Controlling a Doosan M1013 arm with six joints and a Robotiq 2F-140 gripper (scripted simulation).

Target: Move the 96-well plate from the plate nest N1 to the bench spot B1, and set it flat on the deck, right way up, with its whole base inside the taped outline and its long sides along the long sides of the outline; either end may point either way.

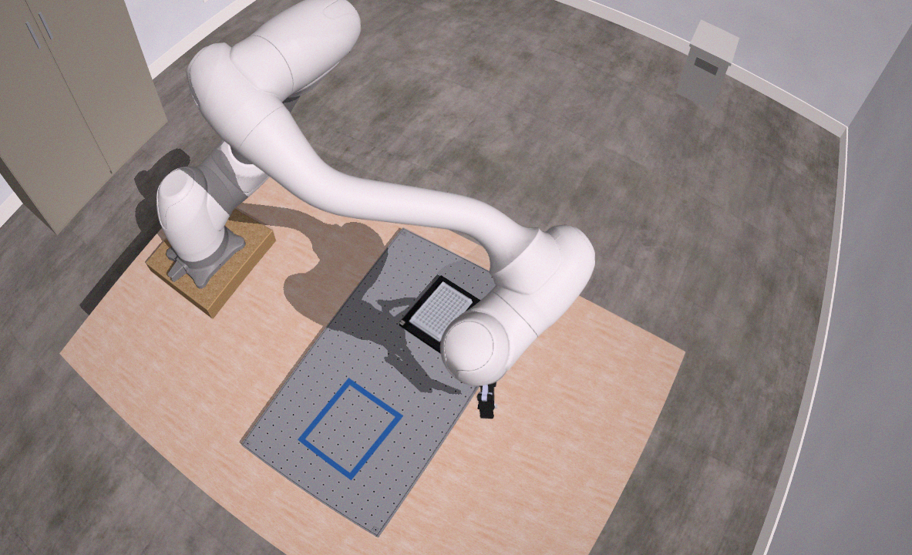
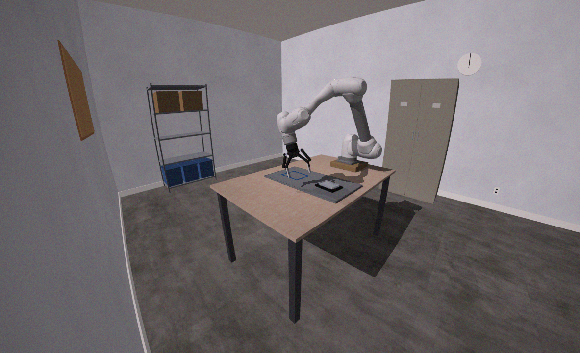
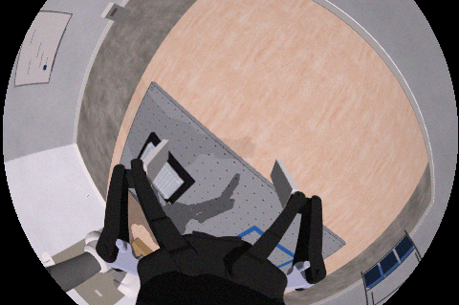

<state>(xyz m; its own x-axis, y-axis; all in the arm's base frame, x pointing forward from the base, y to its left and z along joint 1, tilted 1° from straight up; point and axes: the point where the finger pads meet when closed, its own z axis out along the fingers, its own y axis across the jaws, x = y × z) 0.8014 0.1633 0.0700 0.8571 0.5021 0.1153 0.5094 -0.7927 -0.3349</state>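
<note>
Now: the white 96-well plate 20 cm behind my hand, 9 cm to the left of it and 10 cm below it. From my hand the other things lie so: black plate nest (20 cm behind, 9 cm to the left, 11 cm below).
</note>
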